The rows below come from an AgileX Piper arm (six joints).
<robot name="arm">
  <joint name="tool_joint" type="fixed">
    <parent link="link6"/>
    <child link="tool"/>
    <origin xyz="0 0 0" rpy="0 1.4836 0"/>
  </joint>
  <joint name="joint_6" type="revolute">
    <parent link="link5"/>
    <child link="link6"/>
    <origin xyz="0.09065 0 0.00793" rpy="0 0 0"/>
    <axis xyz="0.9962 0 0.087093"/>
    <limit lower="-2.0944" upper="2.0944"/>
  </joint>
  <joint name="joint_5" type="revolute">
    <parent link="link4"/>
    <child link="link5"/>
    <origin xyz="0 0 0" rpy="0 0 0"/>
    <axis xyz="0 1 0"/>
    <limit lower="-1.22" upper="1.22"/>
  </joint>
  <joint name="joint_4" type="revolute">
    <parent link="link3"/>
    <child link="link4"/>
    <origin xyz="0.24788 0 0.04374" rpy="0 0 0"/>
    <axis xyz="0.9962 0 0.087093"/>
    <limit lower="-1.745" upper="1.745"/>
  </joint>
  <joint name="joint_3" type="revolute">
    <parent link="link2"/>
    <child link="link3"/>
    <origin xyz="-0.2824 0 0.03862" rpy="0 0 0"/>
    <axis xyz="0 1 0"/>
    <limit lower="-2.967" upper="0"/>
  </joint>
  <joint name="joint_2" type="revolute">
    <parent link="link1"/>
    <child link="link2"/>
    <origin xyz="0 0 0" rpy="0 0 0"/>
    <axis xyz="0 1 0"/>
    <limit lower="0" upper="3.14"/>
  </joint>
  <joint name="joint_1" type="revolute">
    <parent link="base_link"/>
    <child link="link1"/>
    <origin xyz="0 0 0.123" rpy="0 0 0"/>
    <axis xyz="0 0 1"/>
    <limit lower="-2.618" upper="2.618"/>
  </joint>
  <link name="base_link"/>
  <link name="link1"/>
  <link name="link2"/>
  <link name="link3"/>
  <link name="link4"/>
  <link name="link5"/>
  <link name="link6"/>
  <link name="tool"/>
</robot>
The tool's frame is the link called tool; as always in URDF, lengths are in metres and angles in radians.
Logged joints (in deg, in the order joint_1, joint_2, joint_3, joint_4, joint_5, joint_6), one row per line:
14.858 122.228 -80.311 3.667 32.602 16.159
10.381 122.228 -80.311 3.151 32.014 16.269
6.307 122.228 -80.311 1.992 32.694 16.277
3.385 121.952 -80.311 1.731 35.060 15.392
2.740 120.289 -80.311 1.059 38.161 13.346
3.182 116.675 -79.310 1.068 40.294 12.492
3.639 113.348 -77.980 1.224 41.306 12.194
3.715 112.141 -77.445 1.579 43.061 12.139
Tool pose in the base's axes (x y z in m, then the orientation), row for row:
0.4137 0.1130 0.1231 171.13 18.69 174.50
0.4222 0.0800 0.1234 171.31 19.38 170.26
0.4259 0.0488 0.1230 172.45 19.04 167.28
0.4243 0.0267 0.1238 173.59 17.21 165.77
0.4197 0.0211 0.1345 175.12 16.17 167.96
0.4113 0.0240 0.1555 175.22 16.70 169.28
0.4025 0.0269 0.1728 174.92 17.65 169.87
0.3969 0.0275 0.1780 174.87 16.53 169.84
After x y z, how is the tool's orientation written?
As angles about the fixed x, y, z axes (roll, pitch, yaw), in degrees.
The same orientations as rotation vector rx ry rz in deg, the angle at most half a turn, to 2 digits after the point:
5.66 160.48 11.17
11.49 159.30 9.78
15.97 159.31 7.52
18.71 160.96 5.97
16.15 162.56 4.49
14.22 162.26 4.54
13.18 161.38 4.94
13.38 162.47 5.18

